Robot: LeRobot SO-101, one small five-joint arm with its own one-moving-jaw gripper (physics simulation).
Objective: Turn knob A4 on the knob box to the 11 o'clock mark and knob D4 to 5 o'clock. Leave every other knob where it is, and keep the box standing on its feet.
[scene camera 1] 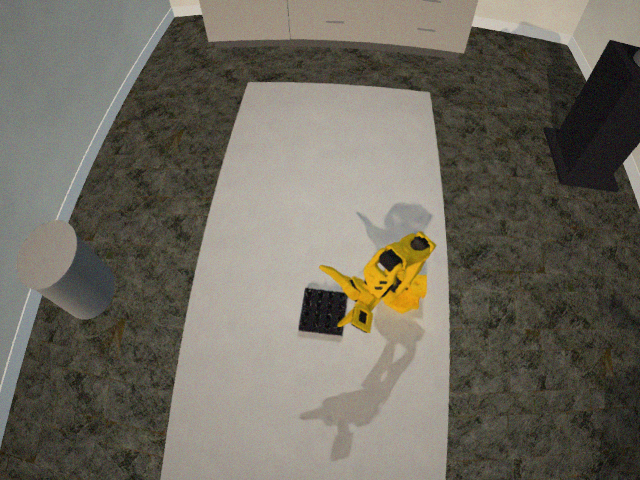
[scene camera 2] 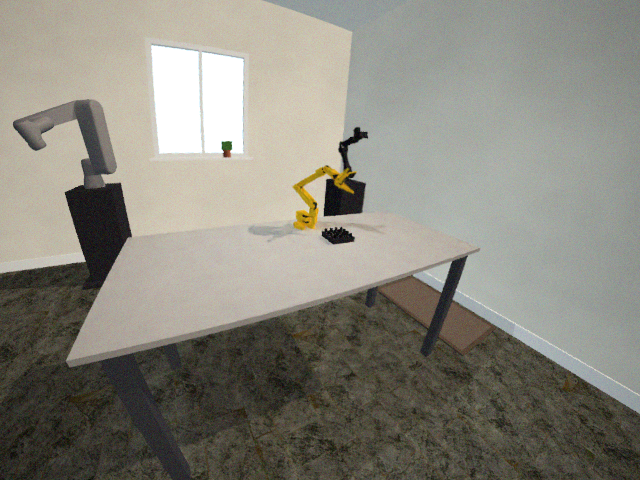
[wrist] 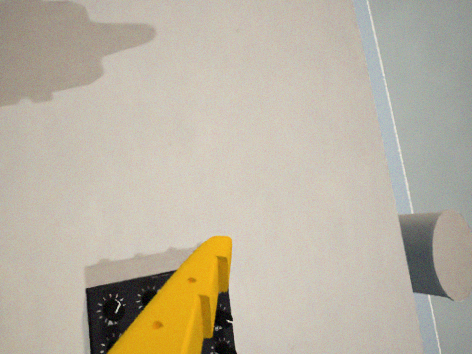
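Where they show: hand at its tool point: (scene camera 1: 338,324) (scene camera 2: 353,192) (wrist: 230,257); arm's base at its link origin: (scene camera 1: 394,292) (scene camera 2: 306,227).
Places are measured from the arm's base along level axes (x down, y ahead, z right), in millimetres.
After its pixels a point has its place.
Observation:
The black knob box (scene camera 1: 323,311) @(z -71, x -22, y 177 mm) (scene camera 2: 338,237) @(z -46, x -23, y 213 mm) (wrist: 131,290) @(z -118, x -23, y 154 mm) sits flat on the table, with rows of black knobs on top. In the wrist view part of it shows at the bottom; a corner knob (wrist: 114,309) @(z -112, x -38, y 138 mm) has a white pointer line and tick marks, but its label is too blurred to read surely. I cannot tell which knobs are A4 and D4, or their settings. My yellow gripper (scene camera 1: 330,296) (scene camera 2: 354,183) @(z -156, x -202, y 138 mm) is fully open and empty, high above the table near the box. One notched jaw (wrist: 185,300) @(z -153, x -212, y 123 mm) shows in the wrist view and hides part of the box.
The pale table (scene camera 1: 310,170) @(z 372, x 0, y 253 mm) (scene camera 2: 232,279) @(z 423, x 0, y 346 mm) (wrist: 280,150) @(z -217, x 0, y 336 mm) bears the arm's base (scene camera 2: 306,219) @(z 9, x -49, y 14 mm) beside the box. A grey cylinder (scene camera 1: 67,268) (wrist: 435,255) stands beyond the table's edge. A grey arm (scene camera 2: 95,136) and a black arm (scene camera 2: 345,155) stand on dark pedestals off the table.

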